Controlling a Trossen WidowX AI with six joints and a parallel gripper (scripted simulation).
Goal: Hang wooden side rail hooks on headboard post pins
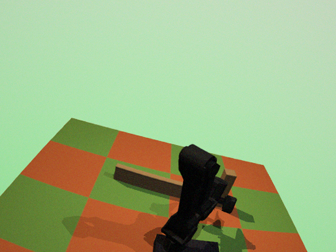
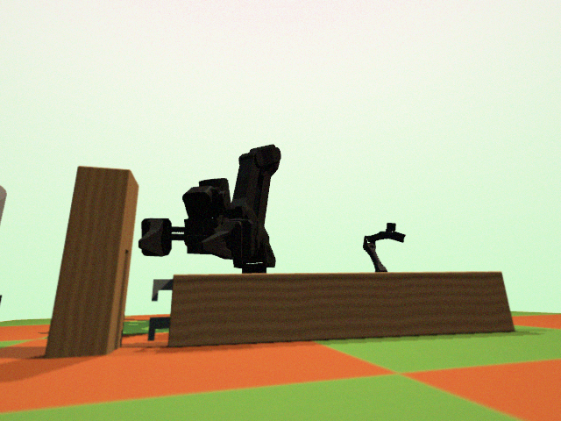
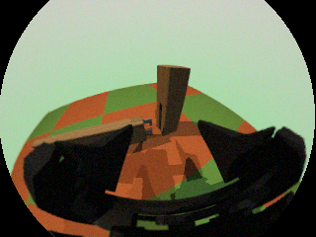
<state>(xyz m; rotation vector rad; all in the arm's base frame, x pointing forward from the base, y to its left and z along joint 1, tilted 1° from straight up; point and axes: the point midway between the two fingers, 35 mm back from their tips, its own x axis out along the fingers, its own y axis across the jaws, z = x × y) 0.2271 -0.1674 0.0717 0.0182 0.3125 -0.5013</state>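
Now: gripper tip 80 mm short of the headboard post, 60 mm to the left of it and 30 mm above it.
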